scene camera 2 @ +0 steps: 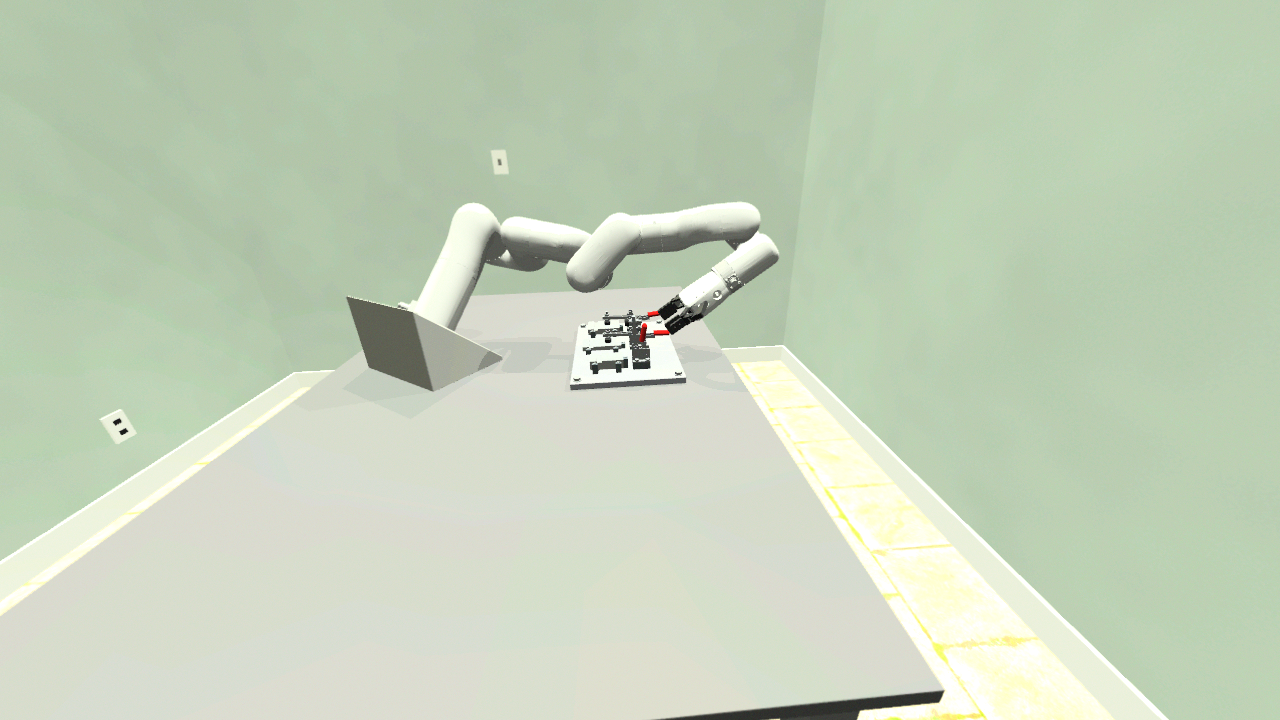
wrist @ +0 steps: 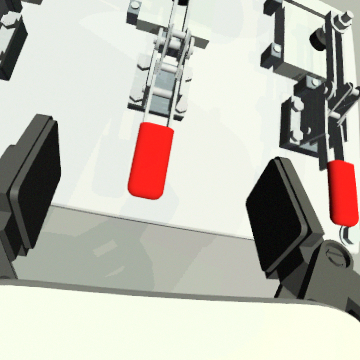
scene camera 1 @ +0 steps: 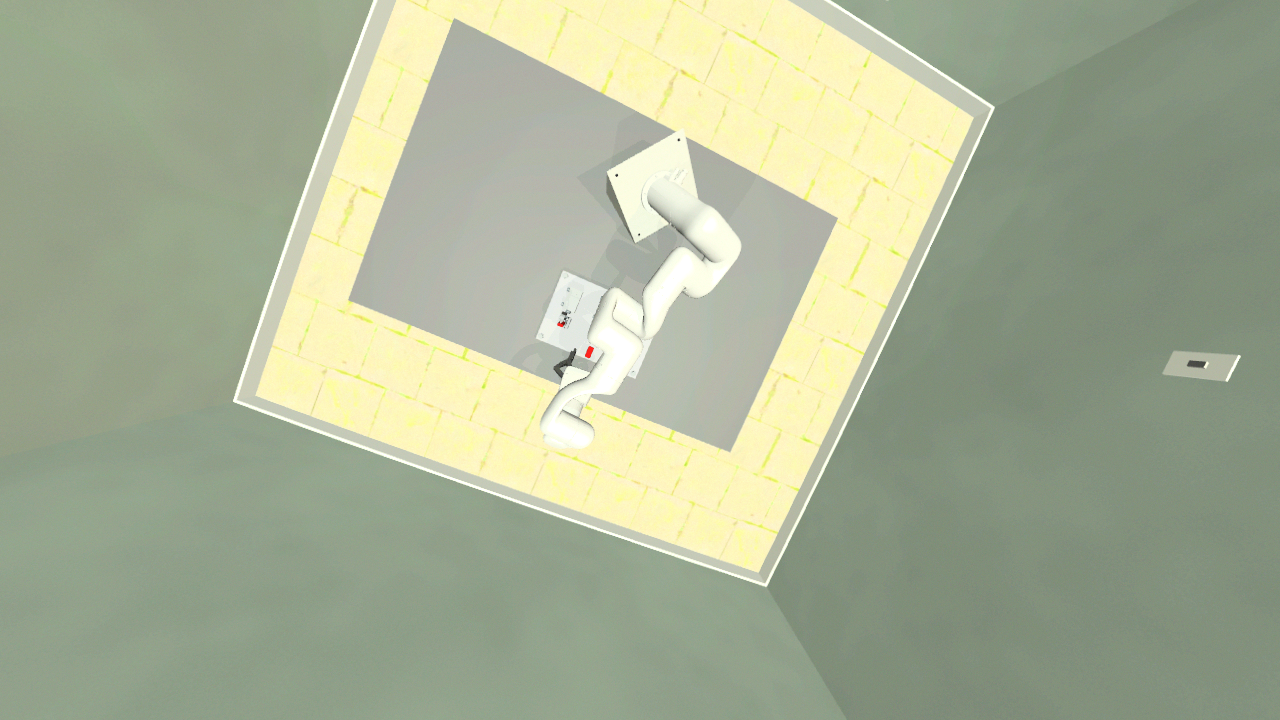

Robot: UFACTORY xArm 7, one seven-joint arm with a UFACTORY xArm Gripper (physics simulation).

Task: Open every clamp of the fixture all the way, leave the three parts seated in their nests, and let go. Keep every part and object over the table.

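Frame: origin at the arm's base, x ahead, y left, z up, level; centimetres.
Where they show: gripper, between the fingertips: [scene camera 2: 663, 322] [wrist: 163, 163] [scene camera 1: 589, 355]; arm's base, origin of its link: [scene camera 2: 430, 328] [scene camera 1: 659, 193].
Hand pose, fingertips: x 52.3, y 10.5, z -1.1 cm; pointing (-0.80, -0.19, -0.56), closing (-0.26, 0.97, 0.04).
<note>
Each offset is from my fingertips to the centre of the thing. "spot": to the spot under its first point. Level surfaces: height alone.
The white fixture plate [scene camera 1: 580, 295] [scene camera 2: 664, 370] [wrist: 100, 170] bears the clamps. My gripper [scene camera 2: 675, 315] [wrist: 163, 163] is open and empty at the plate's outer edge. In the wrist view, its fingers stand wide on either side of the middle clamp's red handle @(dx -0.8, dy -0.5, dz -2.4 cm) [wrist: 151, 161], apart from it. This handle points outward; its clamp's front end is cut off. The right clamp's red handle @(spot: dx -2.9, dy +9.8, dz -0.7 cm) [wrist: 343, 192] lies outside the right finger, and its arm reaches over a pale part @(dx -16.3, dy +7.4, dz -4.2 cm) [wrist: 302, 37]. Another red handle @(dx -3.0, dy -12.3, dz -0.1 cm) [scene camera 1: 561, 324] [scene camera 2: 643, 332] stands upright. Seating of all three parts is too small to tell.
The grey table @(dz -7.1 cm) [scene camera 1: 483, 161] [scene camera 2: 501, 537] carries the arm's wedge-shaped base [scene camera 1: 626, 197] [scene camera 2: 393, 344]. The fixture is near one long table edge. The arm's wrist hangs out past that edge. Its forearm passes above the plate and hides part of it in scene camera 1.
</note>
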